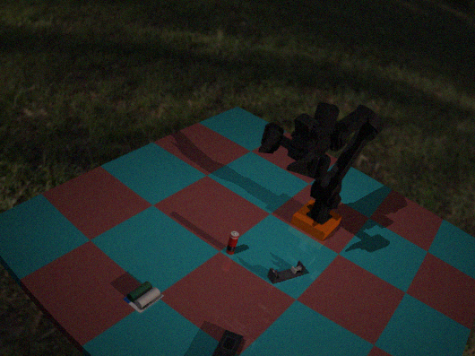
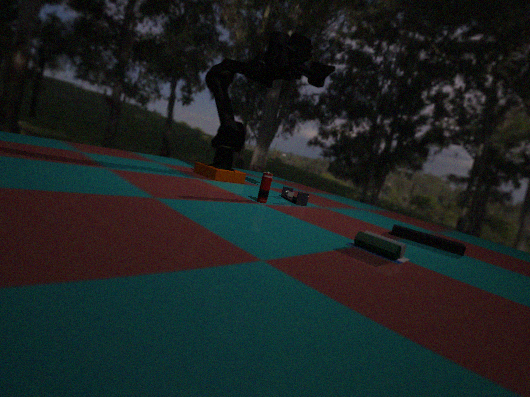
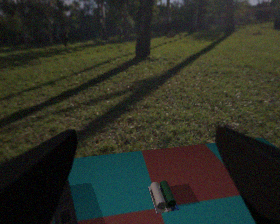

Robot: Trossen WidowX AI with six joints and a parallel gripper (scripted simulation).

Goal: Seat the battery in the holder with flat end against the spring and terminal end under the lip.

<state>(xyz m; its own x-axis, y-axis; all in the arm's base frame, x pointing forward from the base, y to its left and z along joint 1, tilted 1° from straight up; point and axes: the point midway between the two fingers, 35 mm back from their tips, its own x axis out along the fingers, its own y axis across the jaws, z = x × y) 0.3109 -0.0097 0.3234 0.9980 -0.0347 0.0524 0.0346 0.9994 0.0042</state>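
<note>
The battery lies 30 mm behind my gripper tip, 70 mm to the right of it and 320 mm below it. The rest, counted from my gripper tip: white block (280 mm ahead, 70 mm to the right, 340 mm below); then dark bar (270 mm ahead, 180 mm to the left, 340 mm below).
</note>
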